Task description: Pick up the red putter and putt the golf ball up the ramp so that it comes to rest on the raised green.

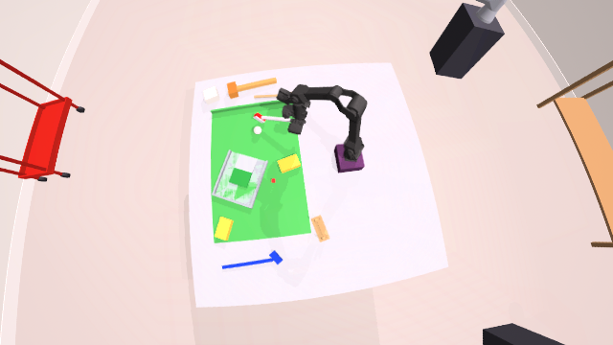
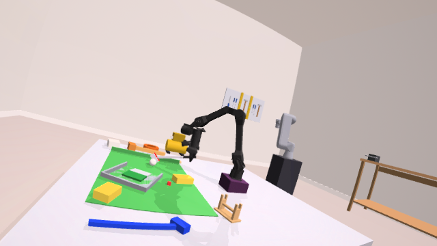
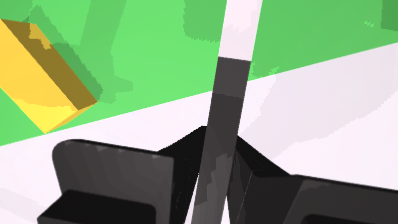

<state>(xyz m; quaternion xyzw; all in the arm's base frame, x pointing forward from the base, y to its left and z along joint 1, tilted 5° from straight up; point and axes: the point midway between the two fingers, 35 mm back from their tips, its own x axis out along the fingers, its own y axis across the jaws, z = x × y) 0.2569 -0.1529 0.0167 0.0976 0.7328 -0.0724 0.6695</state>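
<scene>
My gripper tip is now 12 cm short of the red putter, 3 cm to the left of it and 1 cm above it. The rest, counted from my gripper tip: wooden stand (12 cm behind, 50 cm to the left, 4 cm below); white golf ball (22 cm ahead, 1 cm to the left, 5 cm below); small red cube (12 cm ahead, 28 cm to the left, 6 cm below).
</scene>
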